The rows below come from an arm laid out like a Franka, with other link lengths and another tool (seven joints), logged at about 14 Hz.
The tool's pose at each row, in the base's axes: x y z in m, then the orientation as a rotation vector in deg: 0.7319 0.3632 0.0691 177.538 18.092 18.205; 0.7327 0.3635 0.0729 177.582 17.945 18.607; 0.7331 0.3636 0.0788 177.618 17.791 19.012; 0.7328 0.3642 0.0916 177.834 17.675 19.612; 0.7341 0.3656 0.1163 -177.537 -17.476 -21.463; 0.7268 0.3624 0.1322 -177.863 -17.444 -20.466; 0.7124 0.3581 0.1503 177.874 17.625 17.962; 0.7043 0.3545 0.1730 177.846 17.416 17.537; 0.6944 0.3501 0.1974 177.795 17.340 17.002; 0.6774 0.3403 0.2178 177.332 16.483 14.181; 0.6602 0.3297 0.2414 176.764 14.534 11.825
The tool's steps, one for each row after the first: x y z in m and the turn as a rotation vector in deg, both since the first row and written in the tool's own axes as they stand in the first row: 0.0016 0.0000 -0.0036 0.034 0.258 0.104; 0.0032 0.0001 -0.0093 0.060 0.517 0.212; 0.0056 -0.0001 -0.0218 0.278 0.907 0.327; 0.0120 -0.0004 -0.0458 0.675 2.149 0.495; 0.0076 0.0017 -0.0628 0.537 1.476 0.511; -0.0035 0.0037 -0.0835 0.245 -0.150 0.342; -0.0075 0.0063 -0.1074 0.169 -0.427 0.462; -0.0130 0.0094 -0.1334 0.091 -0.773 0.494; -0.0272 0.0162 -0.1569 -0.559 -2.619 0.921; -0.0411 0.0239 -0.1836 -1.428 -4.197 2.033
